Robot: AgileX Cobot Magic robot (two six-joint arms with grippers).
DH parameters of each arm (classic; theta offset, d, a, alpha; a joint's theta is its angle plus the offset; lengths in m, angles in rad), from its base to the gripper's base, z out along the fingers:
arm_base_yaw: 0 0.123 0 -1.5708
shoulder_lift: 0.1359 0 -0.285 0
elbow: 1.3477 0 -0.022 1.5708
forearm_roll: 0 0.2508 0 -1.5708
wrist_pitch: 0 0 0.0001 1.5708
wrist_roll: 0 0.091 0 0
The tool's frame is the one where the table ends.
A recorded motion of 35 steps. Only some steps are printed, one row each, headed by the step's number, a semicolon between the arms.
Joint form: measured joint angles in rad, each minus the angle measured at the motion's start. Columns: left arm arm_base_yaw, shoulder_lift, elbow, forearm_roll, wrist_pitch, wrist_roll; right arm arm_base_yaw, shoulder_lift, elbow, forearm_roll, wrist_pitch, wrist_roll.
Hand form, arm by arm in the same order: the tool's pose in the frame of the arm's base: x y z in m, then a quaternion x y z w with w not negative. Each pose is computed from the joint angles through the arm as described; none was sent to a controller.
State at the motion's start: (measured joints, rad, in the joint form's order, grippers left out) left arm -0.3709 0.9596 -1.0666 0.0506 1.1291 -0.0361; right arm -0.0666 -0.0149 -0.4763 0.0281 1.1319 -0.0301
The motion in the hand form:
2: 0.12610 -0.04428 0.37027 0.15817 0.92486 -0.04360 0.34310; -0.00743 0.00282 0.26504 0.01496 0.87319 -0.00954 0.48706
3: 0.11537 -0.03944 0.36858 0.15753 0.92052 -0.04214 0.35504; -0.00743 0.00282 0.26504 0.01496 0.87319 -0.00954 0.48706
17: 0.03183 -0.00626 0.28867 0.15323 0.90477 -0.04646 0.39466; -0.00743 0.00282 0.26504 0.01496 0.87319 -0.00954 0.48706
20: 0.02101 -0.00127 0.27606 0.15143 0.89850 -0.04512 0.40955; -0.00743 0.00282 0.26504 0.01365 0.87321 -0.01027 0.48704
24: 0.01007 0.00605 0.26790 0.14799 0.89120 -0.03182 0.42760; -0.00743 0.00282 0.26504 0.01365 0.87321 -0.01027 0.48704
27: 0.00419 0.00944 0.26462 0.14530 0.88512 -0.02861 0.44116; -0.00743 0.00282 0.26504 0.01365 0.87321 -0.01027 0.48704
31: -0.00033 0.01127 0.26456 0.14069 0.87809 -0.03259 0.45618; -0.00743 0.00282 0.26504 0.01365 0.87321 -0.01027 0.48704
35: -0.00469 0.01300 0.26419 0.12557 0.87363 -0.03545 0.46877; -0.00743 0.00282 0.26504 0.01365 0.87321 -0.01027 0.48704
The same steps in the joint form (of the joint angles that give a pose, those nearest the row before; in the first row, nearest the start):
2: 0.0000 -0.1336 0.0802 0.0037 -0.0151 -0.0021; -0.0001 0.0000 0.0000 0.0000 0.0000 0.0000
3: 0.0000 -0.1837 0.1081 0.0114 -0.0172 -0.0021; -0.0001 0.0000 0.0000 0.0000 0.0000 0.0000
17: -0.0001 -0.6733 0.4974 0.0189 -0.0027 -0.0021; -0.0001 0.0000 0.0000 0.0000 0.0000 0.0000
20: 0.0000 -0.7619 0.5471 0.0275 0.0047 -0.0021; -0.0001 0.0000 0.0000 0.0000 0.0000 -0.0030
24: 0.0000 -0.8491 0.5742 0.0609 0.0311 -0.0021; -0.0001 0.0000 0.0000 0.0000 0.0000 -0.0030
27: 0.0001 -0.8974 0.5845 0.0728 0.0408 -0.0020; -0.0001 0.0000 0.0000 0.0000 0.0000 -0.0030
31: 0.0000 -0.9318 0.5845 0.0736 0.0408 -0.0072; -0.0001 0.0000 0.0000 0.0000 0.0000 -0.0030
35: 0.0128 -0.9631 0.5845 0.0753 0.0431 -0.0241; -0.0001 0.0000 0.0000 0.0000 0.0000 -0.0030

